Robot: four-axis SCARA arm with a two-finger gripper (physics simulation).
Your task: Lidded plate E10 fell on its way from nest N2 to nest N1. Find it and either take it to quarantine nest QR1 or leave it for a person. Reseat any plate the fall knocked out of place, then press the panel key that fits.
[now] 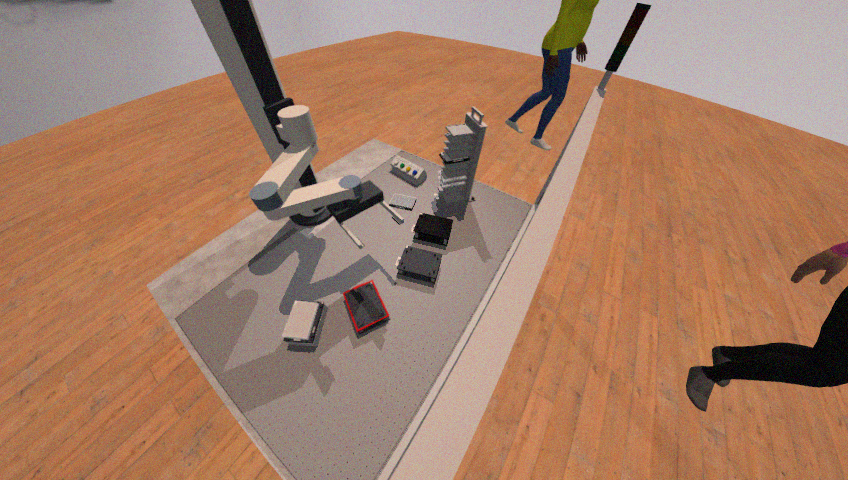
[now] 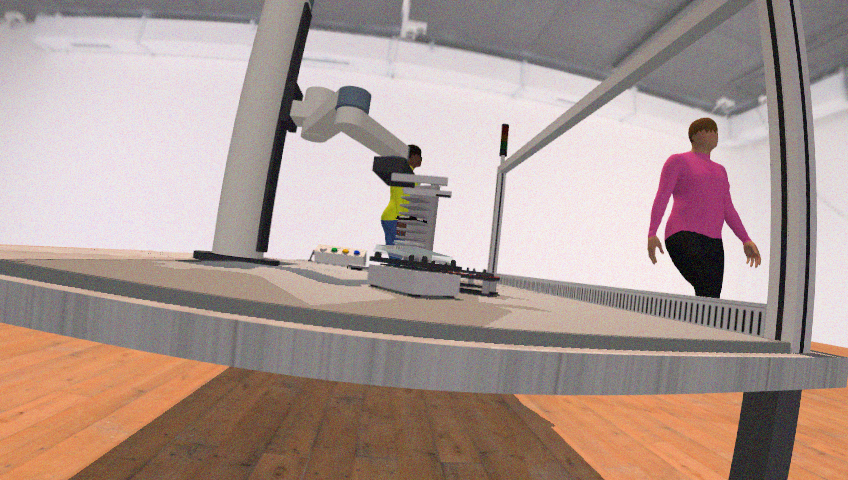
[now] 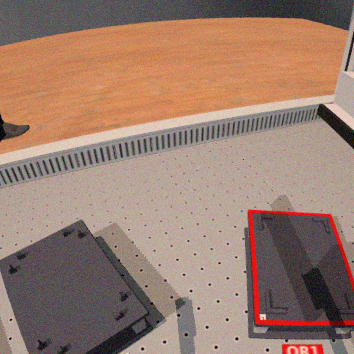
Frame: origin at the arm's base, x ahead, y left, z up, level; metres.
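Seen in the pictures: gripper, between the fingertips: (image 1: 382,233) (image 2: 449,188) (image 3: 161,95).
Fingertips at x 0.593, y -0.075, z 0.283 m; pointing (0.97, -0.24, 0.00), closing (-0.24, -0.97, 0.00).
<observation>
A point is followed by its place in that frame.
My gripper (image 1: 380,232) @(x 0.593, y -0.075, z 0.283 m) (image 2: 449,186) @(x 0.593, y -0.075, z 0.283 m) is open and empty, hanging above the table. The red-edged quarantine nest QR1 (image 1: 365,306) @(x 0.622, y -0.246, z 0.053 m) (image 3: 295,280) @(x 0.595, y -0.217, z 0.053 m) holds no plate; a shadow of the arm crosses it. A dark nest with pegs (image 1: 419,264) @(x 0.682, y 0.014, z 0.060 m) (image 3: 70,295) @(x 0.658, y 0.021, z 0.060 m) stands beside it with a bare top. A black nest (image 1: 433,228) @(x 0.627, y 0.204, z 0.070 m) stands farther back; its label is not readable. A pale flat plate-like piece (image 1: 402,202) @(x 0.377, y 0.293, z 0.029 m) lies on the table between the black nest and the key panel (image 1: 407,169) @(x 0.263, y 0.492, z 0.078 m) (image 2: 340,255) @(x 0.246, y 0.484, z 0.057 m). Whether it is E10 or a lid, I cannot tell.
A shelf rack (image 1: 474,148) @(x 0.621, y 0.532, z 0.319 m) (image 2: 431,228) @(x 0.628, y 0.529, z 0.226 m) holds several pieces behind the black nest. A shaker (image 2: 413,280) @(x 0.485, y -0.498, z 0.038 m) carries a white-topped piece (image 1: 303,318) @(x 0.492, y -0.410, z 0.085 m). A low slotted barrier (image 3: 165,140) @(x 0.965, y -0.182, z 0.033 m) edges the table. People in yellow (image 1: 568,29) and pink (image 2: 696,190) are beyond it.
</observation>
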